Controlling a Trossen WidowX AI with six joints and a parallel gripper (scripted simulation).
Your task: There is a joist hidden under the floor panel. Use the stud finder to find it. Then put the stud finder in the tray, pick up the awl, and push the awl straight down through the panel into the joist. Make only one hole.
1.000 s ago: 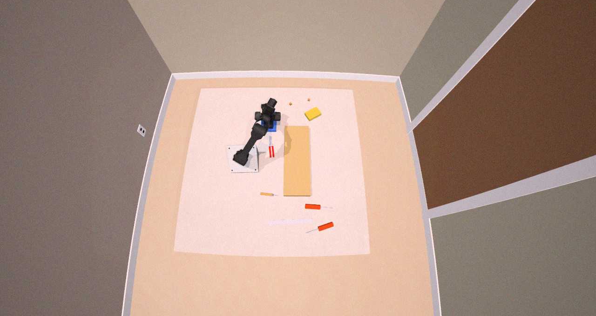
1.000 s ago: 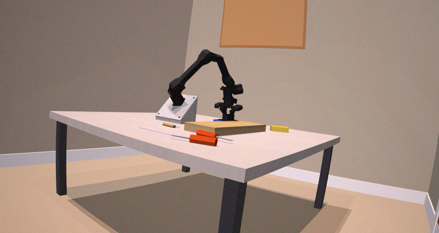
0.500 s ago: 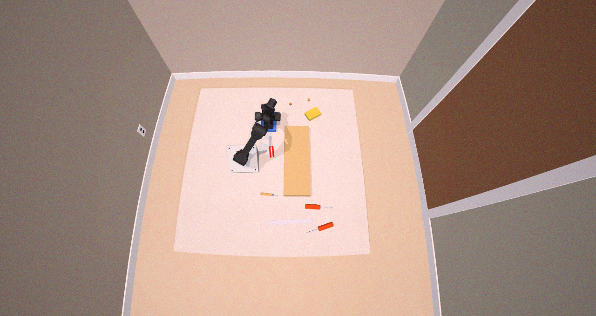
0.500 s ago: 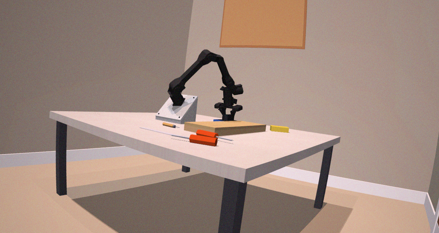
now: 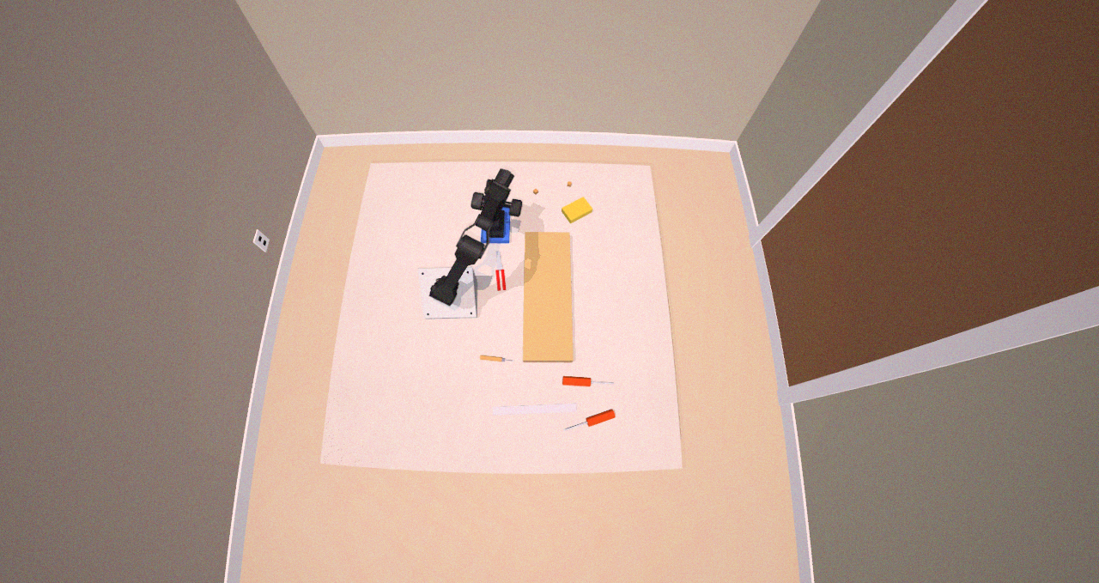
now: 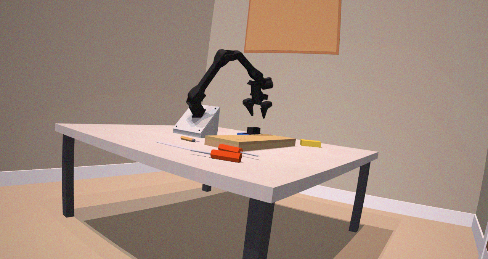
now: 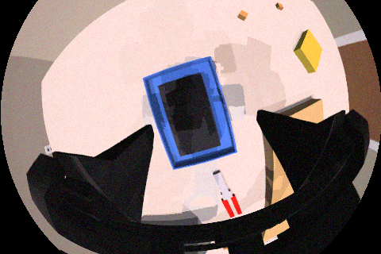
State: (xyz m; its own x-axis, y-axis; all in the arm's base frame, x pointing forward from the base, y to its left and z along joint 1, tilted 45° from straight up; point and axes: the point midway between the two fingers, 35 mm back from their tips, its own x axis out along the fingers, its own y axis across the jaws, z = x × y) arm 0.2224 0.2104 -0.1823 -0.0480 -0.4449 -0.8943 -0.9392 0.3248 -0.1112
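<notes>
My gripper tip is now 560 mm to the left of the awl, 120 mm above it and 60 mm past it. Also, from my gripper tip: black stud finder (80 mm below, 20 mm to the left, 20 mm behind); blue tray (110 mm below, 20 mm behind); yellow block (330 mm ahead, 110 mm below, 20 mm to the left).
</notes>
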